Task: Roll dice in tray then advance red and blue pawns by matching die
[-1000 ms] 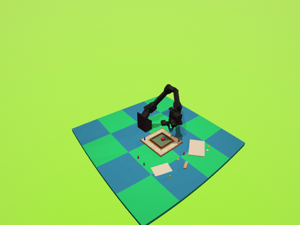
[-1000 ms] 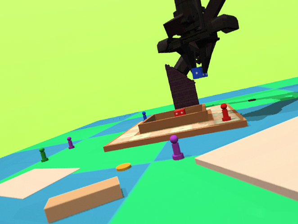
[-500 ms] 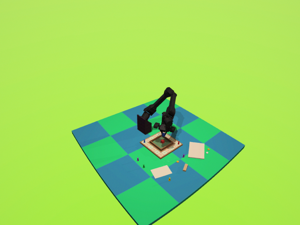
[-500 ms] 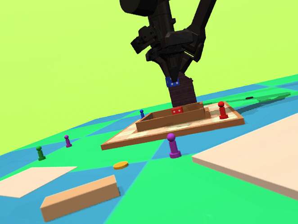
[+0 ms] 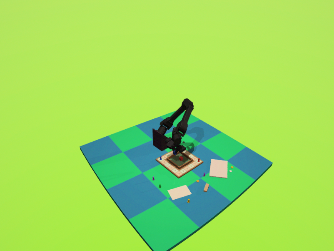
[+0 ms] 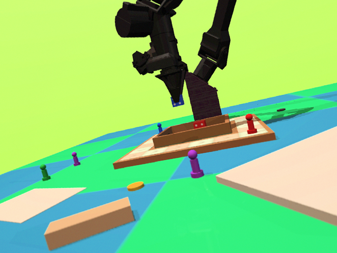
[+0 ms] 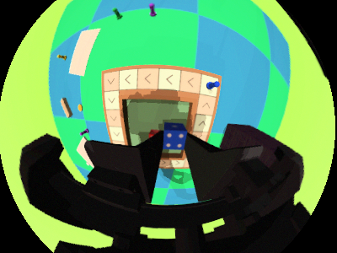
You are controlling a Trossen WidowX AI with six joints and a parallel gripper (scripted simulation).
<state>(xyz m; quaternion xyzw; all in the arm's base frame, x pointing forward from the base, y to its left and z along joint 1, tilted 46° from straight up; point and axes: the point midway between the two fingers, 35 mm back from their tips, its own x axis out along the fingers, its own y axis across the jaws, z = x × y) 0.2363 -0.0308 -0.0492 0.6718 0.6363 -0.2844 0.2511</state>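
My gripper tip is 15 cm short of the red pawn, 13 cm to the right of it and 6 cm above it. Round my gripper tip: sunken tray: 3 cm ahead, 3 cm to the left, 8 cm below; black disc: 13 cm behind, 26 cm to the left, 9 cm below; blue pawn: 9 cm behind, 8 cm to the right, 6 cm below.
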